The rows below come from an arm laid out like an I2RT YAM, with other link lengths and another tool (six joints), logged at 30 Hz.
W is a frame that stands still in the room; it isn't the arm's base.
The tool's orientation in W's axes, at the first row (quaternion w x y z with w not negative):
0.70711 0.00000 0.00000 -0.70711
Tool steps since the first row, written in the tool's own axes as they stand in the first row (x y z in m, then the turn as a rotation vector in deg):
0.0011 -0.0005 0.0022 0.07 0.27 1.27
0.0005 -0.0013 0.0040 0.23 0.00 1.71
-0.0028 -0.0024 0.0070 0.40 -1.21 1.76
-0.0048 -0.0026 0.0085 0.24 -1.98 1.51
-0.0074 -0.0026 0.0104 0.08 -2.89 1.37
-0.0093 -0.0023 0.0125 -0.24 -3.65 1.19
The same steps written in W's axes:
-0.0005 -0.0011 0.0022 0.27 -0.07 1.27
-0.0013 -0.0005 0.0040 0.00 -0.23 1.71
-0.0024 0.0028 0.0070 -1.21 -0.40 1.76
-0.0026 0.0048 0.0085 -1.98 -0.24 1.51
-0.0026 0.0074 0.0104 -2.89 -0.08 1.37
-0.0023 0.0093 0.0125 -3.65 0.24 1.19

